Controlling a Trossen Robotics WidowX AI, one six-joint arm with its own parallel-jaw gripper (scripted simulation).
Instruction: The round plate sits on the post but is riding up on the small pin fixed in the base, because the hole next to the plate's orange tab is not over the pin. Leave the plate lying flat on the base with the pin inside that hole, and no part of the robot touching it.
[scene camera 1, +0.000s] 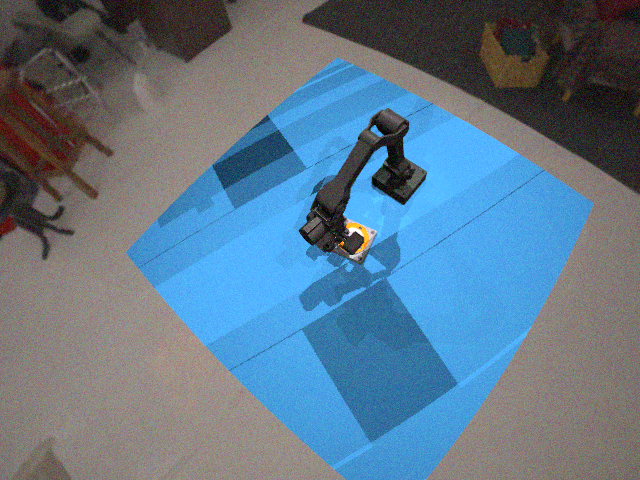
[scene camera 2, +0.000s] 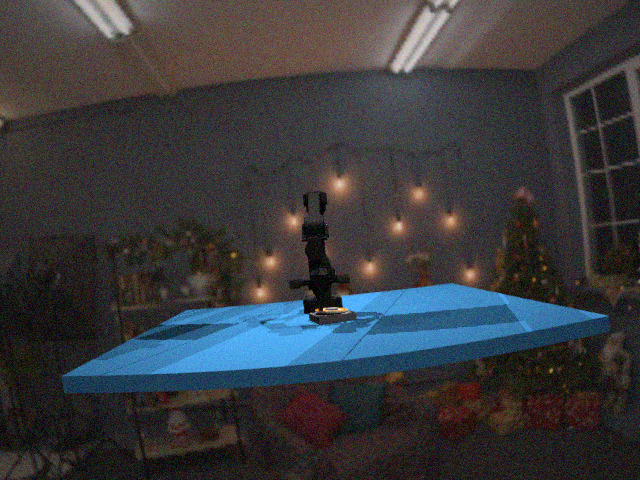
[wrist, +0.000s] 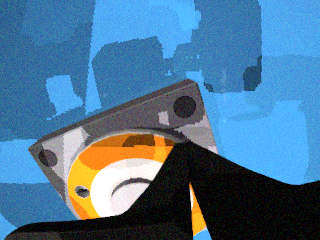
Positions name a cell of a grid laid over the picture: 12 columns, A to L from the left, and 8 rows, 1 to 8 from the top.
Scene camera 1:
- my gripper: G5
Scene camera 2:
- my gripper: G6
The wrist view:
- my gripper: G6
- round plate: E6
